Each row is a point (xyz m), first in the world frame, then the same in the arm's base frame.
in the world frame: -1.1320 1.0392 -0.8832
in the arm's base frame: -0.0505 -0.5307 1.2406
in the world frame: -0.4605 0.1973 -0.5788
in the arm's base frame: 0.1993 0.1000 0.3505
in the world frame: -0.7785 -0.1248 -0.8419
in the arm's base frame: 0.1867 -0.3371 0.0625
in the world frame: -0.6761 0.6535 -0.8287
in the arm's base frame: -0.0680 -0.1466 0.7804
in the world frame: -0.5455 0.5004 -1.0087
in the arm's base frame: -0.2316 -0.1271 0.5665
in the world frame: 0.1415 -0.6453 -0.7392
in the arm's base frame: 0.0701 0.4657 -0.6230
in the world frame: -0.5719 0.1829 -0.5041
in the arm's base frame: 0.3121 0.0315 0.3786
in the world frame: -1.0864 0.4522 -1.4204
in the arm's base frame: -0.3671 -0.7949 0.5586
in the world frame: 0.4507 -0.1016 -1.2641
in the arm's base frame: -0.6672 0.5774 -0.2902
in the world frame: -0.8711 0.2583 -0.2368
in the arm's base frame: 0.6402 -0.1095 0.5764
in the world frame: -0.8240 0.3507 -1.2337
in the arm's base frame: -0.2764 -0.4916 0.4411
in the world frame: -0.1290 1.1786 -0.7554
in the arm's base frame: -0.3694 0.4362 1.1676
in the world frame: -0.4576 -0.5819 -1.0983
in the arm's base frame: -0.0293 -0.2177 -0.5003
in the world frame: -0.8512 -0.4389 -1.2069
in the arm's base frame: -0.0128 -0.5989 -0.2964
